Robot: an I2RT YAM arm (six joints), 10 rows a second.
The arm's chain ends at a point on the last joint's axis. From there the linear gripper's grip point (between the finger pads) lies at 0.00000 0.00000 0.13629 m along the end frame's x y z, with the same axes.
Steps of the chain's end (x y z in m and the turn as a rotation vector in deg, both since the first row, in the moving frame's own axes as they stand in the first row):
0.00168, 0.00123, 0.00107, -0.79, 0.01, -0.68
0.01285, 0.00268, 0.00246, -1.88, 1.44, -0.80
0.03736, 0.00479, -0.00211, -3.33, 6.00, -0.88
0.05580, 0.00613, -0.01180, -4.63, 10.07, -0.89
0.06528, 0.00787, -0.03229, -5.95, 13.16, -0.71
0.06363, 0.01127, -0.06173, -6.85, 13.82, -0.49
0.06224, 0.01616, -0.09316, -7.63, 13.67, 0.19
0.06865, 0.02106, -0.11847, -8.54, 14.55, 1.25
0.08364, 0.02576, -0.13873, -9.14, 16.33, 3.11
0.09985, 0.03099, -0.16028, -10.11, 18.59, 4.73
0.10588, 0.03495, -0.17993, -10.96, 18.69, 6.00
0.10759, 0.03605, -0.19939, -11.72, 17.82, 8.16
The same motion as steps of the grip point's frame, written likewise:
0.00171, 0.00311, 0.00106, -0.79, 0.01, -0.68
0.01631, 0.00713, 0.00234, -1.88, 1.44, -0.80
0.05166, 0.01258, -0.00309, -3.33, 6.00, -0.88
0.07969, 0.01689, -0.01434, -4.63, 10.07, -0.89
0.09634, 0.02168, -0.03660, -5.95, 13.16, -0.71
0.09618, 0.02723, -0.06664, -6.85, 13.82, -0.49
0.09432, 0.03414, -0.09822, -7.63, 13.67, 0.19
0.10254, 0.04146, -0.12434, -8.54, 14.55, 1.25
0.12119, 0.04815, -0.14593, -9.14, 16.33, 3.11
0.14204, 0.05627, -0.16947, -10.11, 18.59, 4.73
0.14786, 0.06265, -0.18955, -10.96, 18.69, 6.00
0.14691, 0.06617, -0.20871, -11.72, 17.82, 8.16

